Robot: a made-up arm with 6 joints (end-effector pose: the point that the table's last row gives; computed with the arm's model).
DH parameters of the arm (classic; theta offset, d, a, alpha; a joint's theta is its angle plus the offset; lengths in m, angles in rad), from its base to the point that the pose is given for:
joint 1: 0 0.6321 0.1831 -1.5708
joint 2: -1.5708 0 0.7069 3.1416
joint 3: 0 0 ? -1.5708
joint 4: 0 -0.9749 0 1.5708
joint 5: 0 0 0 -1.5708
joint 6: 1.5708 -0.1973 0 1.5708
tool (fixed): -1.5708 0 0 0
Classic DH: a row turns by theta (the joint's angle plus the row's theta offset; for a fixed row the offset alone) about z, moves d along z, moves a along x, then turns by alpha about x.
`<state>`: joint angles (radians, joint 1 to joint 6).
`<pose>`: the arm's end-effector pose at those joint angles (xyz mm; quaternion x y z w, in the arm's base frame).
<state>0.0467 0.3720 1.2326 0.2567 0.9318 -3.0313</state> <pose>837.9 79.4 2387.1 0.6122 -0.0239 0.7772 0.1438</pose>
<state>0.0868 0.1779 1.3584 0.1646 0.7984 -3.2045</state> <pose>360.7 54.6 2507.9 0.5486 0.0344 0.8349 0.0273</pose>
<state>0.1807 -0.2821 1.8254 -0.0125 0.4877 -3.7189</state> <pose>-887.5 -163.3 2119.5 -0.2312 -0.3005 -0.9107 0.1638</pose>
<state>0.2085 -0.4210 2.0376 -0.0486 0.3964 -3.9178</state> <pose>-1186.9 -254.9 1748.3 -0.0858 -0.4049 -0.8962 0.1597</pose>
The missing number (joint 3, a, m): 0.2579
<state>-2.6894 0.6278 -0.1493 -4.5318 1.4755 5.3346</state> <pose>-1231.4 -813.0 666.2 0.1144 0.0457 -0.5080 0.8525</pose>
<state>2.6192 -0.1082 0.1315 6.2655 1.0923 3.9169</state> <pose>-899.1 521.2 2008.5 -0.4177 -0.6450 -0.4273 0.4764</pose>
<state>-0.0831 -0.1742 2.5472 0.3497 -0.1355 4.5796</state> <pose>-1099.9 82.4 1593.1 0.1555 -0.7604 0.5905 0.2212</pose>
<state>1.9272 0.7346 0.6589 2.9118 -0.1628 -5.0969</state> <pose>-636.9 1731.6 1356.5 0.5350 0.7078 0.3942 0.2395</pose>
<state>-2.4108 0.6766 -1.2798 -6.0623 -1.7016 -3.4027</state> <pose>-275.0 -188.9 278.6 0.1887 -0.1820 0.4732 0.8410</pose>
